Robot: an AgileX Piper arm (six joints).
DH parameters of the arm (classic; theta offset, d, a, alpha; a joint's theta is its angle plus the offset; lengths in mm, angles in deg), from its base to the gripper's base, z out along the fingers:
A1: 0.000 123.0 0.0 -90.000
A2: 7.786 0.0 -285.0 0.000
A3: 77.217 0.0 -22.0 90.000
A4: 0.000 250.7 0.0 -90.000
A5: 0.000 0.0 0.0 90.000
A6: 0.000 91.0 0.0 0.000
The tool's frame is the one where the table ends.
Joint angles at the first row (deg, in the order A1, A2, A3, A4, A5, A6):
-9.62, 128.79, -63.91, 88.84, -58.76, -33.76
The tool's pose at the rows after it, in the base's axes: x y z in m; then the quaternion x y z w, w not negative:
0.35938 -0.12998 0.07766 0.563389 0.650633 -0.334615 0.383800
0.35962 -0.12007 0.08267 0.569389 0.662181 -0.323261 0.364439
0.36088 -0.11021 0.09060 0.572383 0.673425 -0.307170 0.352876
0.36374 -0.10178 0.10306 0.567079 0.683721 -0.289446 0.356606
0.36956 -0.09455 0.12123 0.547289 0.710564 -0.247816 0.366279
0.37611 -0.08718 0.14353 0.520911 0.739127 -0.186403 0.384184
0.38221 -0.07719 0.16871 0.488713 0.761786 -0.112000 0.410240
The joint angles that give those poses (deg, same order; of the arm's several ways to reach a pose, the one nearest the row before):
-8.33, 127.43, -63.91, 92.79, -57.35, -36.72
-7.08, 125.96, -63.91, 97.15, -56.00, -40.25
-5.85, 124.12, -63.91, 100.70, -54.59, -43.36
-4.74, 121.85, -63.91, 102.15, -53.35, -45.61
-4.29, 118.41, -63.91, 102.59, -48.62, -49.51
-4.29, 114.31, -63.89, 102.61, -41.44, -53.21
-4.29, 110.01, -63.89, 102.17, -32.93, -55.65

